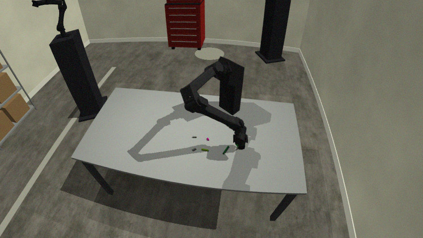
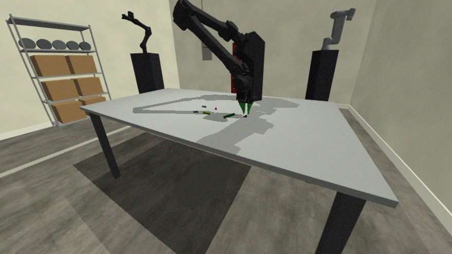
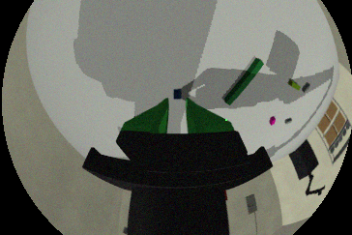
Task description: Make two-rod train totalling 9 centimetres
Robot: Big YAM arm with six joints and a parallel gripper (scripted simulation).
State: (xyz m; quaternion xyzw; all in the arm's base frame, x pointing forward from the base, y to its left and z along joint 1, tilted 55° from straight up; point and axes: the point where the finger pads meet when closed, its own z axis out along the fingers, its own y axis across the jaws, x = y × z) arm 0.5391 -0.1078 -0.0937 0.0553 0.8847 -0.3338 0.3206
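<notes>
The blue rod is 2 cm below my hand. Round my hand: magenta rod (19 cm to the right, 15 cm behind, 2 cm below); green rod (10 cm to the right, 2 cm below, 1 cm behind); lime rod (24 cm to the right, 6 cm behind, 2 cm below).
</notes>
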